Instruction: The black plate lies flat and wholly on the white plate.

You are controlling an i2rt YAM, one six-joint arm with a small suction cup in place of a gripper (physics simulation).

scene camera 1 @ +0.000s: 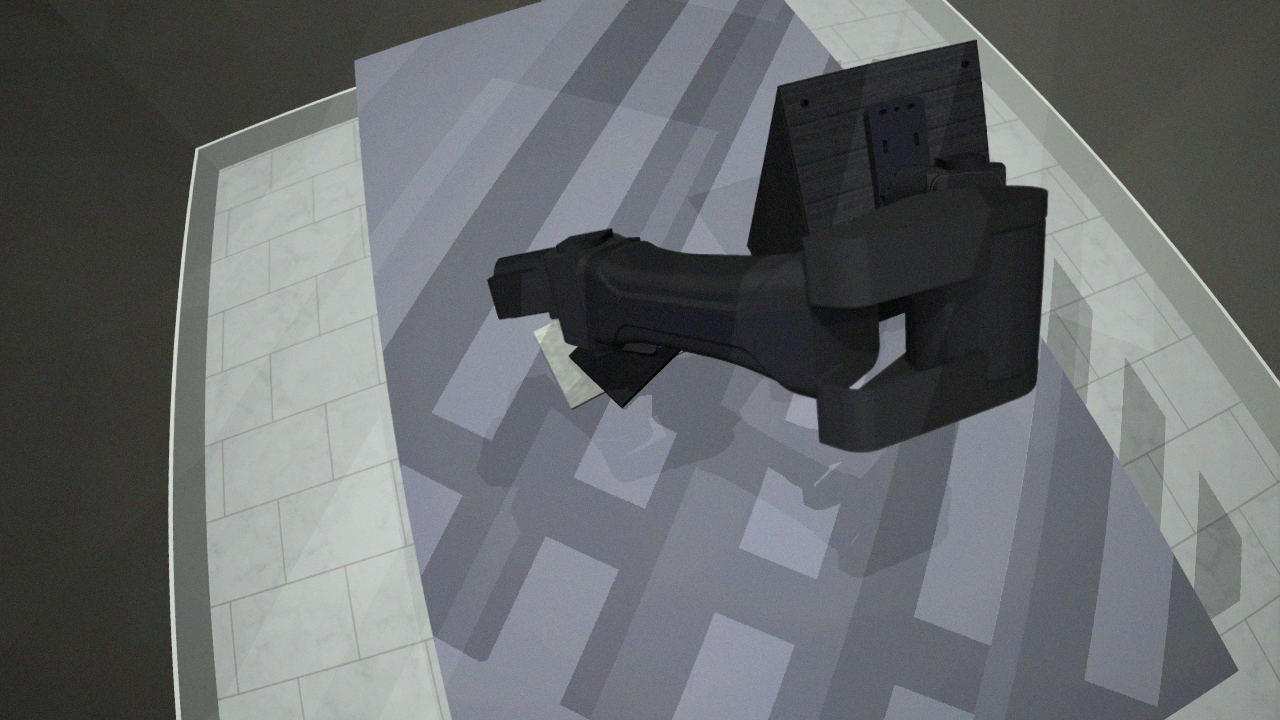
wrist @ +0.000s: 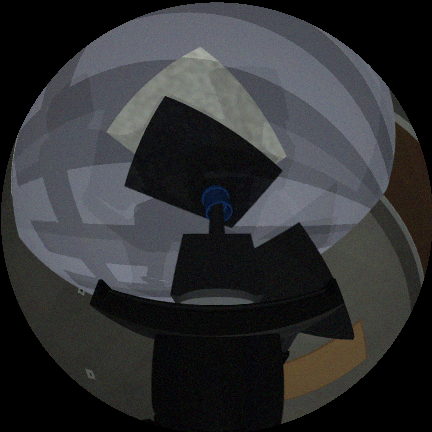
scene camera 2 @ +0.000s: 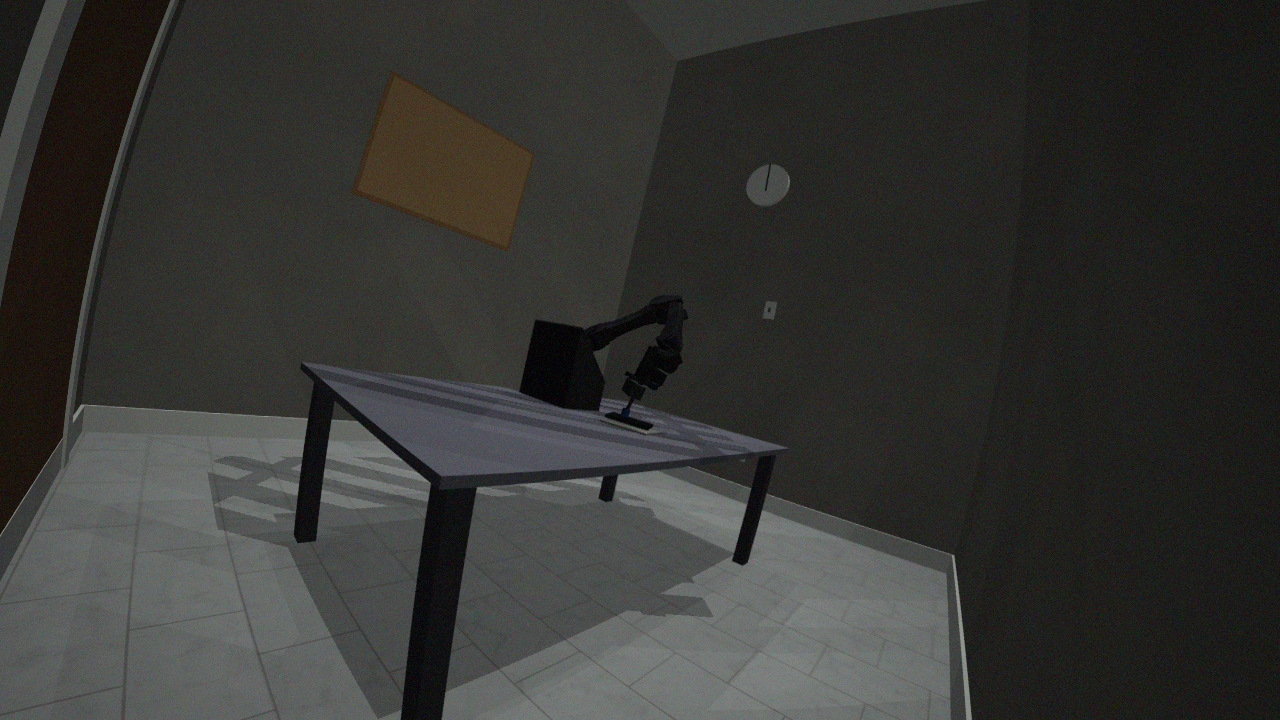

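Pixels of known places: hand, its tool point: (wrist: 216, 193) (scene camera 2: 622, 418); arm's base, origin of its link: (scene camera 1: 901, 194) (scene camera 2: 573, 355).
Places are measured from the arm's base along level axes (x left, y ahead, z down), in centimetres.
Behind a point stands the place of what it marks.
The black plate (wrist: 197, 160) {y 33.5, x -0.4, z 15.7 cm} (scene camera 1: 626, 375) {y 34.3, x 3.7, z 15.9 cm} (scene camera 2: 625, 417) {y 31.3, x -1.7, z 15.3 cm} is a dark square. It lies low over the white plate (wrist: 193, 88) {y 39.7, x -3.9, z 17.1 cm} (scene camera 1: 563, 362) {y 41.4, x -1.3, z 17.1 cm}, which is a pale mottled square on the table. It covers only the near part of the white plate and juts past the white plate's near edge over bare table. The far and side parts of the white plate show uncovered. My suction cup (wrist: 216, 203) {y 28.8, x 0.2, z 16.3 cm} (scene camera 2: 632, 403) {y 28.8, x 0.2, z 16.3 cm} is blue and sits on the black plate close to its near corner. The arm hides the cup in the overhead view.
The grey table (scene camera 1: 536, 626) {y 53.1, x 28.3, z 17.7 cm} (scene camera 2: 465, 429) {y 42.2, x -64.8, z 17.7 cm} carries the arm's dark base block (scene camera 1: 877, 135) {y 2.7, x -4.2, z -5.6 cm} (scene camera 2: 559, 362) {y 5.1, x -10.4, z 3.3 cm} at the back. The arm (scene camera 1: 680, 295) {y 31.9, x 15.4, z -21.2 cm} reaches out low over the plates. The table edges drop to a tiled floor (scene camera 1: 277, 447).
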